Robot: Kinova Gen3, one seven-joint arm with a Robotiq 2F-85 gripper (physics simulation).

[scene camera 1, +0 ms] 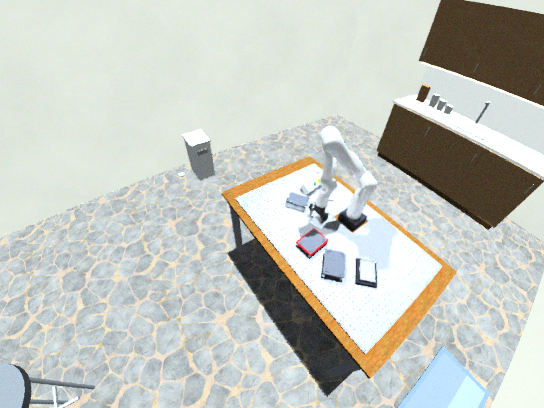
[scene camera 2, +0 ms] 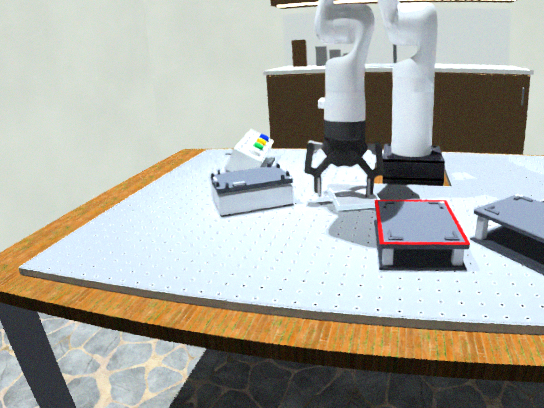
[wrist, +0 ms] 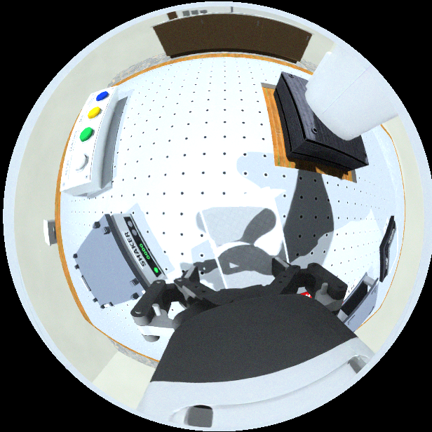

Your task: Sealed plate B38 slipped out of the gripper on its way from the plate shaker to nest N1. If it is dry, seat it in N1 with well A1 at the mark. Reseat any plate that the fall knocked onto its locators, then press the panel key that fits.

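Frame: origin at the arm's base, x ahead, y left, z up, level; centimetres.
Seen in the pictures: gripper, fingertip midpoint: [scene camera 1: 316, 218] [scene camera 2: 343, 196]; arm's base at its link origin: [scene camera 1: 353, 214] [scene camera 2: 411, 151].
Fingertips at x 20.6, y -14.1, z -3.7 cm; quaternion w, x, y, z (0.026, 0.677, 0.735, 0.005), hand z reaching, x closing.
Offsets run from my fingertips to a thing's middle. "*": to the spot under its first point.
A white plate {dz -0.8, dx -2.3, dy +1.7 cm} [scene camera 2: 352, 201] [wrist: 241, 222] lies on the pegboard under my gripper [scene camera 2: 344, 192] [wrist: 235, 270], which is open and empty. The fingertips are just above the plate or beside its edges; contact is unclear. The plate's label, A1 corner and any wetness cannot be made out. The red-rimmed nest {dz +0.7, dx +16.2, dy +12.6 cm} [scene camera 1: 312, 242] [scene camera 2: 421, 220] is bare on top. A second grey nest {dz +1.3, dx +16.7, dy +31.2 cm} [scene camera 1: 333, 264] [scene camera 2: 522, 214] also looks bare. The shaker {* dz +4.0, dx +2.6, dy -16.6 cm} [scene camera 1: 297, 201] [scene camera 2: 254, 197] [wrist: 107, 265] holds no plate. The key panel {dz +2.7, dx -21.7, dy -24.6 cm} [scene camera 2: 248, 150] [wrist: 80, 177] has blue, yellow, green and white keys.
A black-framed holder {* dz +1.2, dx +11.4, dy +46.9 cm} [scene camera 1: 359, 281] with a white rectangle inside stands beyond the second nest. The robot's black base [scene camera 1: 352, 220] [scene camera 2: 413, 165] [wrist: 320, 130] stands behind and right of the plate. A pale sliver of unclear nature shows left of the plate in scene camera 2.
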